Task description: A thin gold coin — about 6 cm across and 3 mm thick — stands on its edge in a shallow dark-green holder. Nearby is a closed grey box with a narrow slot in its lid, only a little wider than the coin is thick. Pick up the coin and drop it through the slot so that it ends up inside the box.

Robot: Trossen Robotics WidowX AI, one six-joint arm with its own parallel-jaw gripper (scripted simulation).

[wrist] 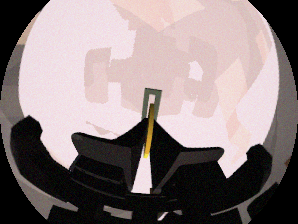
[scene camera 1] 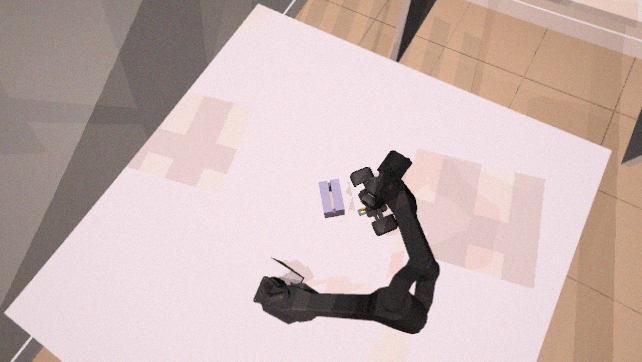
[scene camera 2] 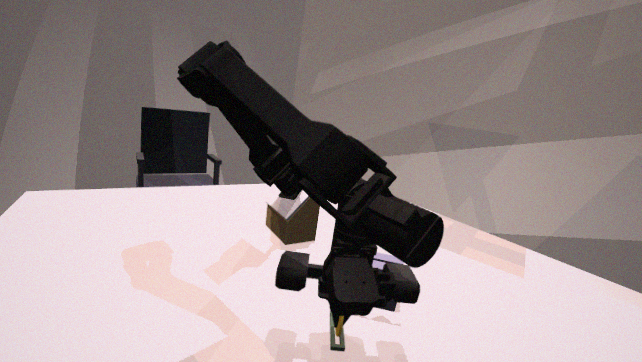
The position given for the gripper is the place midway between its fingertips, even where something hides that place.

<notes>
In view: the gripper (scene camera 2: 337,325).
The gripper shows as well in the wrist view (wrist: 148,121) and in scene camera 1 (scene camera 1: 370,207).
</notes>
